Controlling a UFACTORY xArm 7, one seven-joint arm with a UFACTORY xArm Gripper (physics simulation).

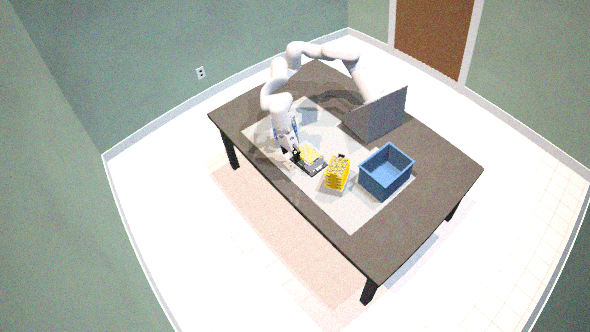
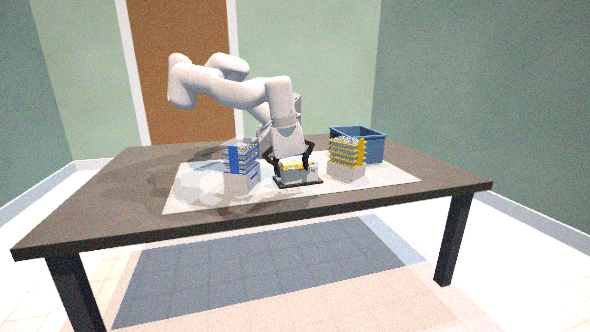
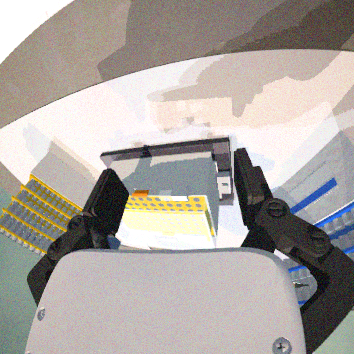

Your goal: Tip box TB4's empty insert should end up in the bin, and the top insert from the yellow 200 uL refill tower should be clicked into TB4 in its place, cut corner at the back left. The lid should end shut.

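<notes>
Box TB4 (image 1: 316, 161) (image 2: 292, 176) (image 3: 170, 172) is a grey box seated on a black base plate (image 2: 306, 184) (image 3: 167, 148). A yellow perforated insert (image 1: 306, 153) (image 3: 170, 203) shows at its top. The lid's position is hard to make out in the glare. My gripper (image 1: 290, 153) (image 2: 291, 169) (image 3: 173, 173) is open and empty, its fingers spread to either side of the box top. The yellow refill tower (image 1: 337, 172) (image 2: 346, 152) (image 3: 42, 210) has several stacked inserts on a pale base. The bin (image 1: 371, 186) (image 2: 375, 150) is blue and open-topped.
A blue refill tower (image 2: 242, 159) (image 3: 327, 225) stands on the other side of TB4 from the yellow one. The bin is beyond the yellow tower. A grey upright panel (image 1: 385, 119) stands towards the arm's base. A pale mat (image 1: 352, 217) (image 2: 190, 205) lies under the towers and box.
</notes>
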